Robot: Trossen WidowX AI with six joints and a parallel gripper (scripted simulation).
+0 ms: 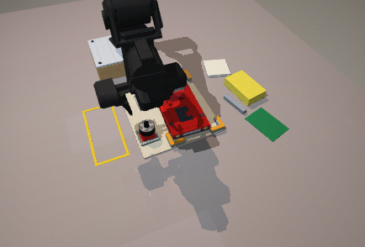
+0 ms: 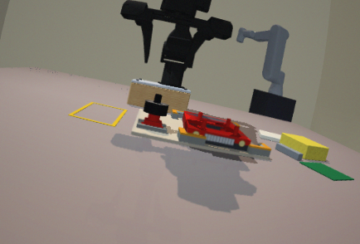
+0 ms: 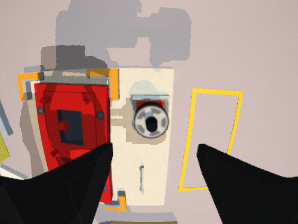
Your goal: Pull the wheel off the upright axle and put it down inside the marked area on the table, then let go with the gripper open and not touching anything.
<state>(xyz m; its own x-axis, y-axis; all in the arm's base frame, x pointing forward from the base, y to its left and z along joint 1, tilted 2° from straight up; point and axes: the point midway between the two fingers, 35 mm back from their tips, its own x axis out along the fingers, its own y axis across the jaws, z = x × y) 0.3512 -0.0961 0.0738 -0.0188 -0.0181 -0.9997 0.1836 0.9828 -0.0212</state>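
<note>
My gripper tip is now 7 cm above the wheel. Round my gripper tip: green tile 30 cm to the left, 14 cm ahead, 11 cm below; then yellow block 33 cm to the left, 9 cm below; then grey bar 27 cm to the left, 10 cm below, 3 cm ahead.
</note>
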